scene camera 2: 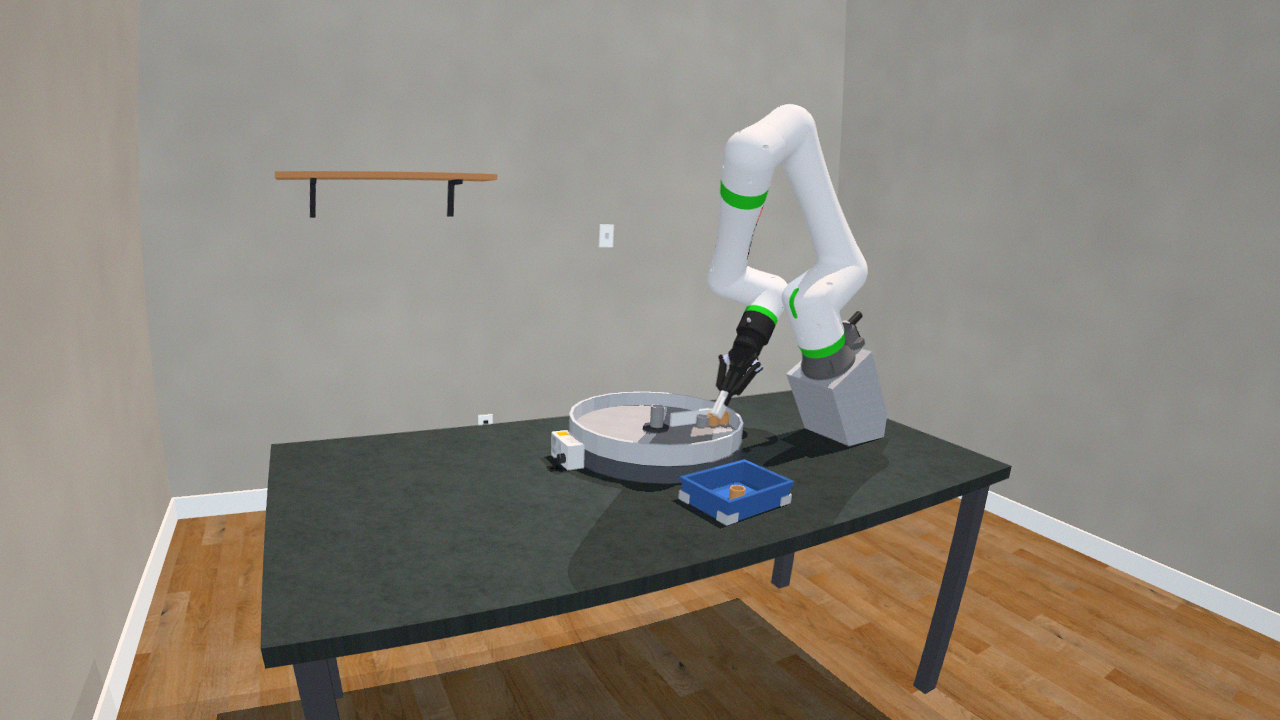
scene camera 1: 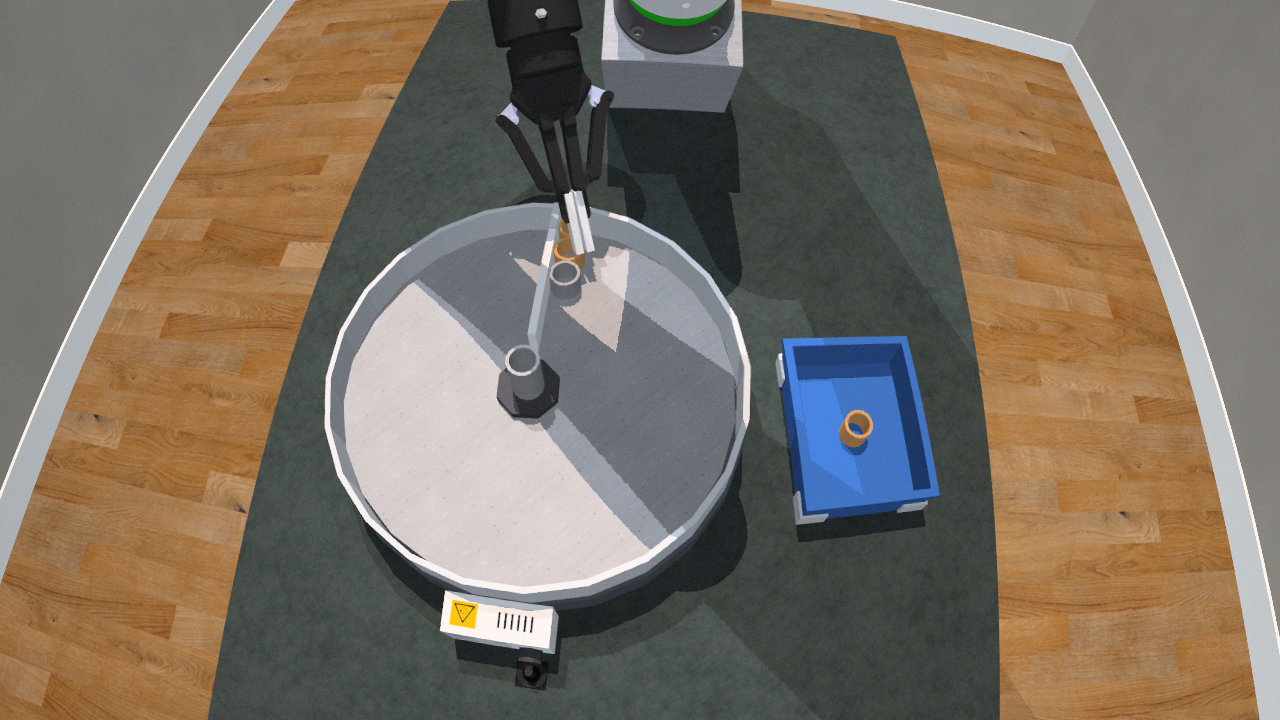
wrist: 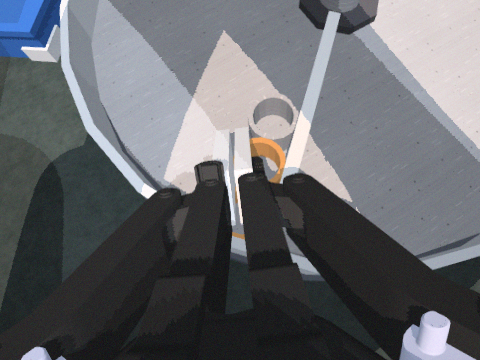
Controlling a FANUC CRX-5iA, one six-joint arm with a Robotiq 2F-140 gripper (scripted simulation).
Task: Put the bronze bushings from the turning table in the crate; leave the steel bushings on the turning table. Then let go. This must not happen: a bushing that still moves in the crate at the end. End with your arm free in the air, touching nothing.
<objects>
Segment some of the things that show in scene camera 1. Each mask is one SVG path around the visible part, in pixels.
My gripper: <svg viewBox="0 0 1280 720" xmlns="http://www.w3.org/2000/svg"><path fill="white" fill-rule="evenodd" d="M564 36L525 44L507 51L506 57L512 82L511 103L500 115L495 117L494 121L496 125L509 134L538 189L542 192L555 193L557 195L561 218L568 224L573 251L579 255L584 253L584 249L587 252L595 251L588 222L591 210L586 189L590 183L601 177L607 111L614 99L614 93L591 85L591 80L583 70L577 38L575 36ZM556 120L560 120L570 184L572 186L570 191L553 123ZM517 110L533 123L538 124L553 180L547 179L524 135L518 128L519 117L516 114ZM589 95L589 104L593 108L590 120L586 171L584 172L577 134L576 115L579 113L587 95Z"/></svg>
A steel bushing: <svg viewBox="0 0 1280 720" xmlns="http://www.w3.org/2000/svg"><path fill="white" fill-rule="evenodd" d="M560 261L555 263L549 271L551 291L557 298L570 299L575 297L581 290L580 269L572 261ZM557 282L557 280L563 277L573 278L572 281L567 283Z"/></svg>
A bronze bushing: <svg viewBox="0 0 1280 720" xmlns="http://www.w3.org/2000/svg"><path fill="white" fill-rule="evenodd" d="M864 411L855 410L850 412L839 428L840 440L848 447L859 447L872 431L872 419ZM848 423L855 423L860 426L863 435L856 435L851 432Z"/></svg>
A steel bushing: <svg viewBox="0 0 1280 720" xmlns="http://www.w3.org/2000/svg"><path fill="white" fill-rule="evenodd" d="M518 345L513 347L506 356L507 372L510 381L516 387L521 389L531 388L542 377L540 356L533 347ZM535 364L527 372L519 373L513 370L518 363L523 361Z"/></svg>
</objects>
